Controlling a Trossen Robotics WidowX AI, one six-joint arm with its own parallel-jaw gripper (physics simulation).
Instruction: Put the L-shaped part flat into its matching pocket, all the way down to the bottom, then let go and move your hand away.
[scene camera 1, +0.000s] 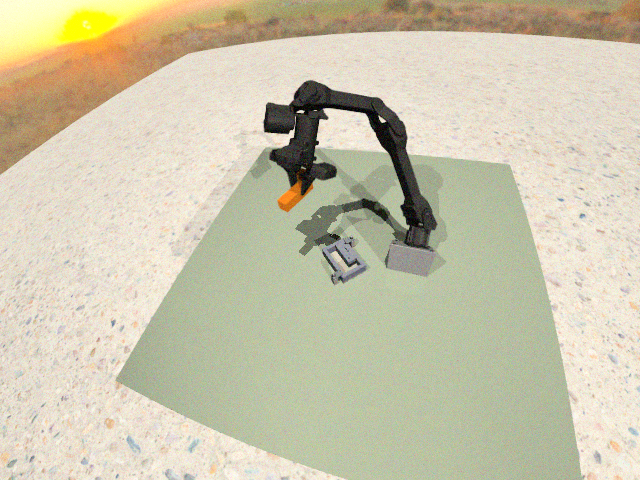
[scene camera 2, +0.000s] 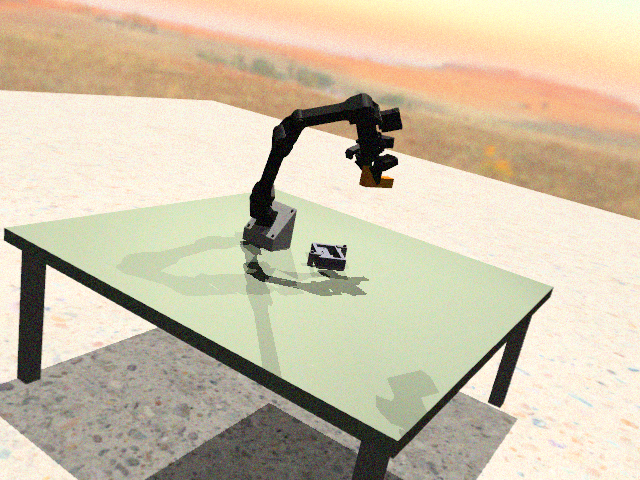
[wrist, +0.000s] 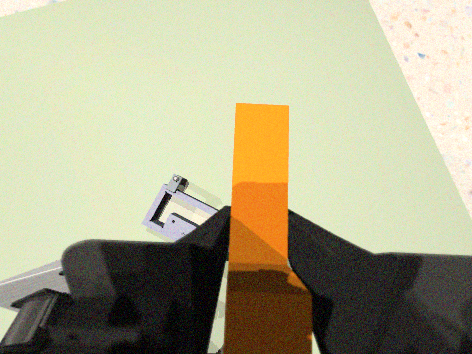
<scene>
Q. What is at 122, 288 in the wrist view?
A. The gripper.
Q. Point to an orange L-shaped part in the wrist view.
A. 264, 298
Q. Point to the gripper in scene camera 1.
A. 297, 193
</scene>
